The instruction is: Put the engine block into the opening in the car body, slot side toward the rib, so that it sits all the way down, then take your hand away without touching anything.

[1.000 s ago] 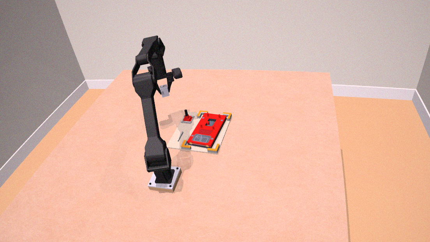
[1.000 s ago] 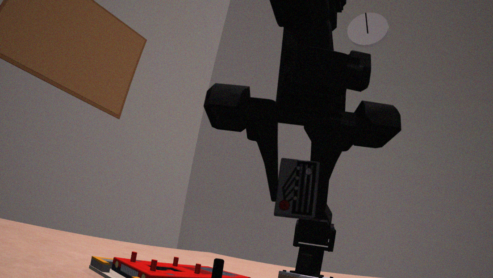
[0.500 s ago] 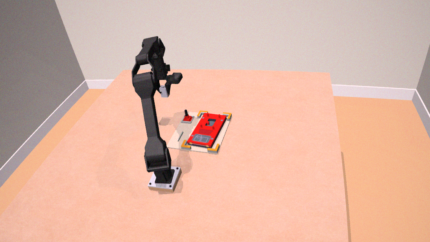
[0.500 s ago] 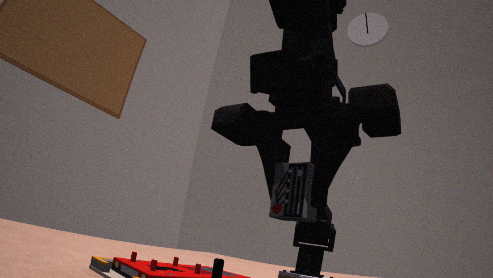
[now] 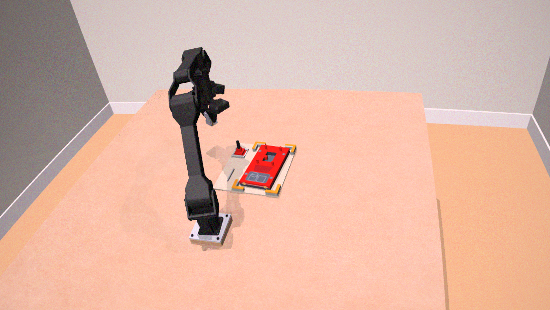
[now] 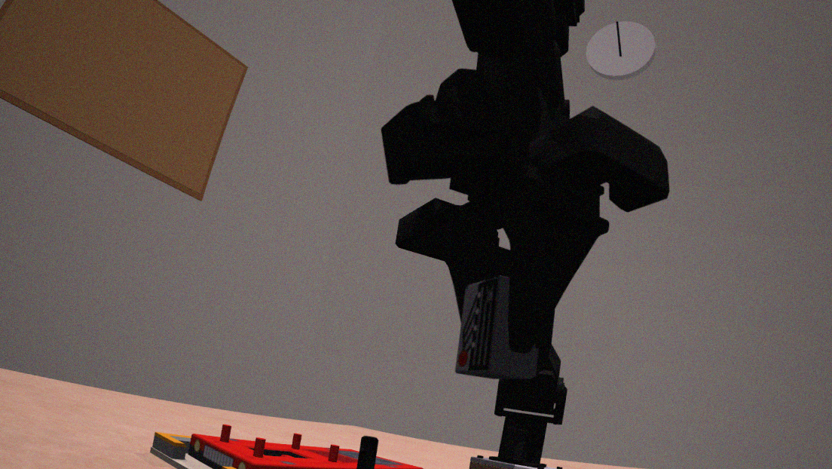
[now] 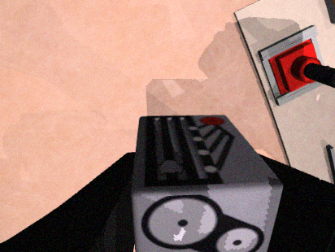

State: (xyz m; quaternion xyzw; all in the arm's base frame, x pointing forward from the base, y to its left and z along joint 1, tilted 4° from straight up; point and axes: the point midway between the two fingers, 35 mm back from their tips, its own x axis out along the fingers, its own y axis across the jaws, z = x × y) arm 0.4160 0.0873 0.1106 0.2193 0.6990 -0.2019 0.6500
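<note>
Now: gripper tip 100 mm to the left of the black upright peg, 90 mm above it and 40 mm past it. Also, from my gripper tip: grey engine block 10 mm to the left, 10 mm above.
</note>
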